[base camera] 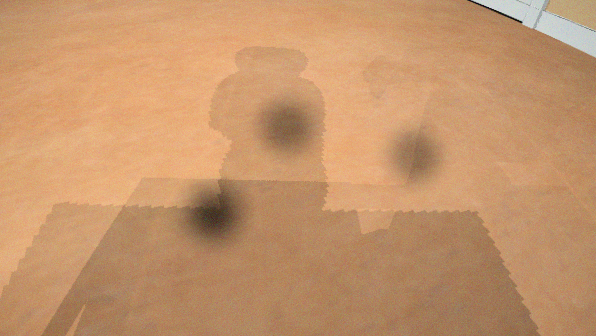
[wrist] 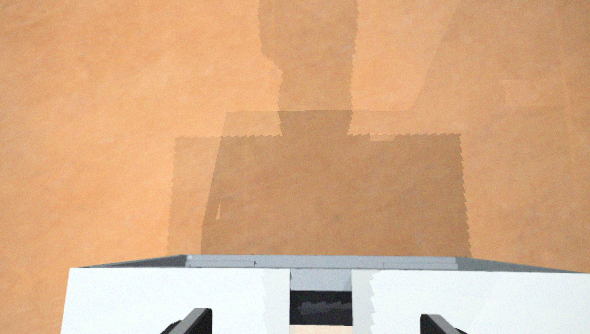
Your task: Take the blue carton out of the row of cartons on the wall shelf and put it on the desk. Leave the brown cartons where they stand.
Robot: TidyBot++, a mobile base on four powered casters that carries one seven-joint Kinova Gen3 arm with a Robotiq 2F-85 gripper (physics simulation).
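Places are measured from the arm's base along level axes (x right, y down, z ahead), in metres.
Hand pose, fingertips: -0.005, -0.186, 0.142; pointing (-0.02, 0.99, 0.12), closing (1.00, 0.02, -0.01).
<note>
After its pixels a point has its place, as x, y, z.
My gripper [wrist: 316, 321] {-0.005, -0.186, 0.142} shows at the bottom edge of the wrist view, with its two dark fingertips wide apart. It is open, and no object shows between the fingers. It points down over the white top of my own base. The blue carton, the brown cartons, the wall shelf and the desk do not show in the base camera view or in the wrist view.
A wooden floor [base camera: 125, 100] {-0.313, 0.397, 0.682} [wrist: 100, 125] {-0.484, 0.397, 0.428} lies in front of the base, with shadows of the robot across it. A white skirting or frame [base camera: 565, 37] {1.215, 0.376, 1.351} with a tan panel above it stands at the top right of the base camera view. The white base top [wrist: 165, 295] spans the lower wrist view.
</note>
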